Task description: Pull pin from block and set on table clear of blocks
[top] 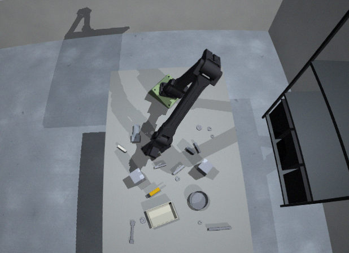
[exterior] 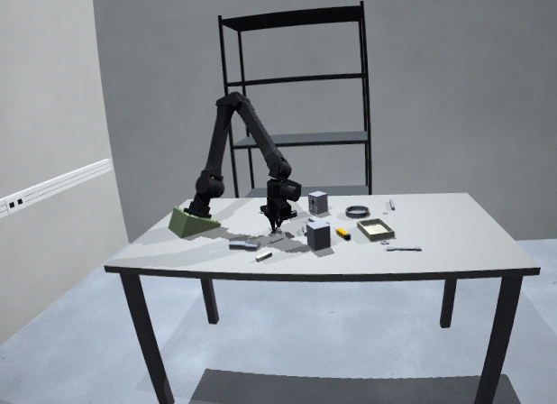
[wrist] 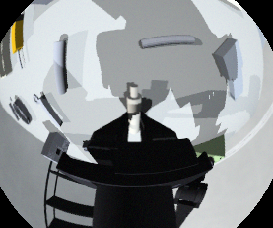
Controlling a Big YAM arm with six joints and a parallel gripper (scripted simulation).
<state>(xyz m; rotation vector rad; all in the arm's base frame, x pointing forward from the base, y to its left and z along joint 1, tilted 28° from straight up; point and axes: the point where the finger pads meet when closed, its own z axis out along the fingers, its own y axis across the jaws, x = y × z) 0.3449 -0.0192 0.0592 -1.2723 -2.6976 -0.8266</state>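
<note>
The pale pin lies 2 cm ahead of my hand and 2 cm to the right of it. From my hand the other things lie so: round dish 29 cm ahead, 22 cm to the left; white bar 4 cm ahead, 24 cm to the right; grey block 20 cm ahead, 11 cm to the right, 3 cm above.
</note>
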